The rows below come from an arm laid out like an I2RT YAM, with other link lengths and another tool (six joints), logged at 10 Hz.
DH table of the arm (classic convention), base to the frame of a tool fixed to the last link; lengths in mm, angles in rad. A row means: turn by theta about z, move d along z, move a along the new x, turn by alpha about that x. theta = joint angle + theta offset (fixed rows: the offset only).
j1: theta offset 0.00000, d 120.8, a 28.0, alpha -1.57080
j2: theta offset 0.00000, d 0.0, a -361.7, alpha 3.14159
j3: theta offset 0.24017, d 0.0, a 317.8, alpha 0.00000
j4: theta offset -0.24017, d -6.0, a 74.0, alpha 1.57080
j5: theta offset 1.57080, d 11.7, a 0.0, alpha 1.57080
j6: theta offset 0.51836, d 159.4, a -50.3, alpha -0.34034
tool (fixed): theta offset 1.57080, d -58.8, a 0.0, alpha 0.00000
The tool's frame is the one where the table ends.
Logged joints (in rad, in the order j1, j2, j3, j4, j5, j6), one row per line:
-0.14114, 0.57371, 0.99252, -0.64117, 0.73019, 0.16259
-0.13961, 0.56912, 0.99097, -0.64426, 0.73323, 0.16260
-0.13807, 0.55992, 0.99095, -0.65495, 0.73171, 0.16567
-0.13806, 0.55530, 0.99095, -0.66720, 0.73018, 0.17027
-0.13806, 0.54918, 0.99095, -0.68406, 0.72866, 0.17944
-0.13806, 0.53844, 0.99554, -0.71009, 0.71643, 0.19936
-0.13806, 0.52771, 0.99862, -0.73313, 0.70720, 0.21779
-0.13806, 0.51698, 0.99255, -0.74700, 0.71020, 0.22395
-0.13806, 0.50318, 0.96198, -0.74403, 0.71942, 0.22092
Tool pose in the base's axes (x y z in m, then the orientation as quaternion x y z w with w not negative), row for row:
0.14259, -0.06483, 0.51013, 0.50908, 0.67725, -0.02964, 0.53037
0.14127, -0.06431, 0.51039, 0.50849, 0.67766, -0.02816, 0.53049
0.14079, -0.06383, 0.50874, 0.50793, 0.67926, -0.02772, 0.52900
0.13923, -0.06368, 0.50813, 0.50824, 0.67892, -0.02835, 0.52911
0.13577, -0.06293, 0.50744, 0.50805, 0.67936, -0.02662, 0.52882
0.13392, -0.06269, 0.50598, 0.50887, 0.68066, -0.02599, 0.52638
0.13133, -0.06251, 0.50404, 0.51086, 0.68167, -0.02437, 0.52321
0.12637, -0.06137, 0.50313, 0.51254, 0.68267, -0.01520, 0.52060
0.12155, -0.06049, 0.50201, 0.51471, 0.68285, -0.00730, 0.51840
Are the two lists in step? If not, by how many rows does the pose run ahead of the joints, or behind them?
The pose runs 2 rows behind the joints: the pose in row i belongs to the joints in row i - 2.
